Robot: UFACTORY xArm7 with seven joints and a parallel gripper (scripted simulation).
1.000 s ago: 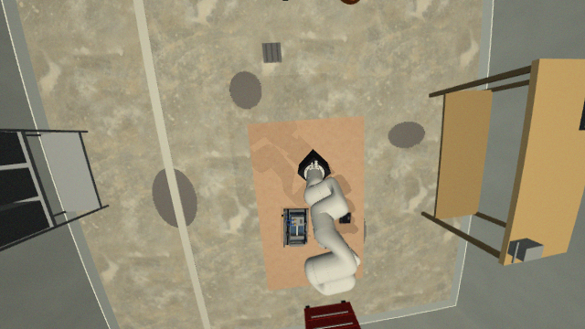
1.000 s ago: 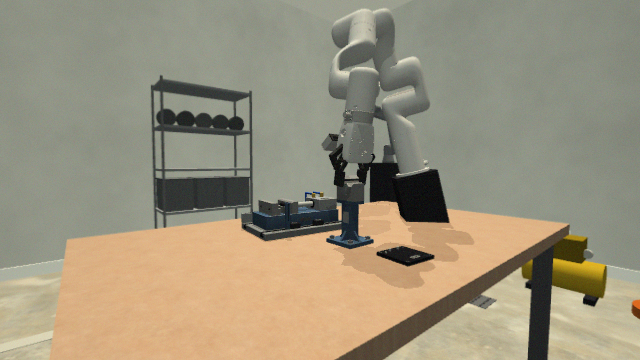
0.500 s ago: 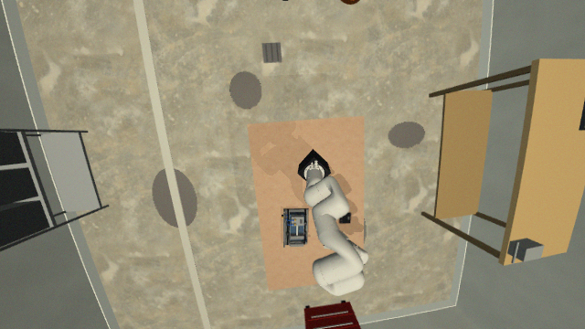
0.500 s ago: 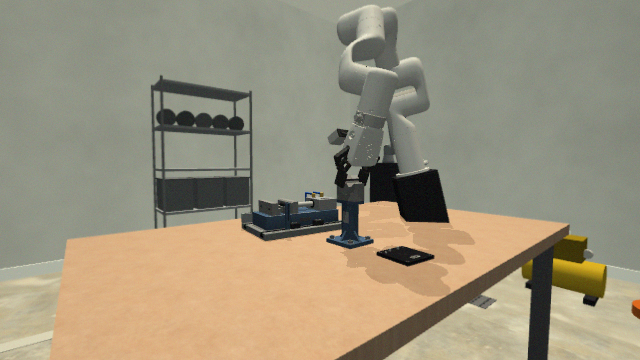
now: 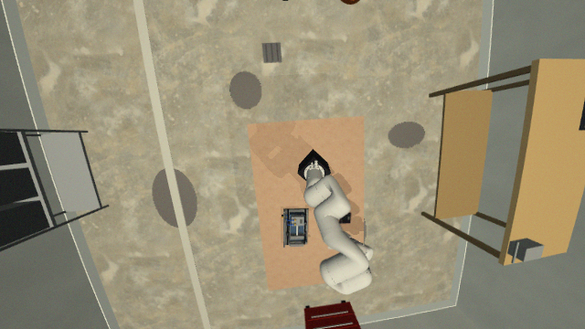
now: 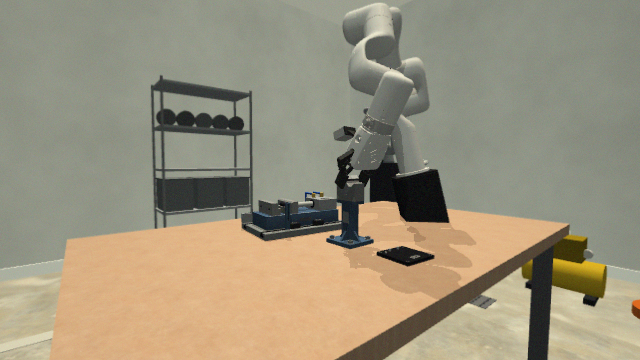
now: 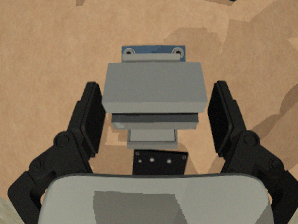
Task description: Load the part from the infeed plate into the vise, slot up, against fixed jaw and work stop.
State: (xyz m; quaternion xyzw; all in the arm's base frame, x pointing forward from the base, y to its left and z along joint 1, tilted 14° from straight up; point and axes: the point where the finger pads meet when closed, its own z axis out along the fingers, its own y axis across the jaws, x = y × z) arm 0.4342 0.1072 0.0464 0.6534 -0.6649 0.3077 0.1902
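Right now my hand is right at the grey block. Round my hand: black infeed plate (10 mm behind, 170 mm to the left, 160 mm below); then work stop (90 mm ahead, 190 mm to the right, 80 mm below); then grey V-block (20 mm to the left, 30 mm below).
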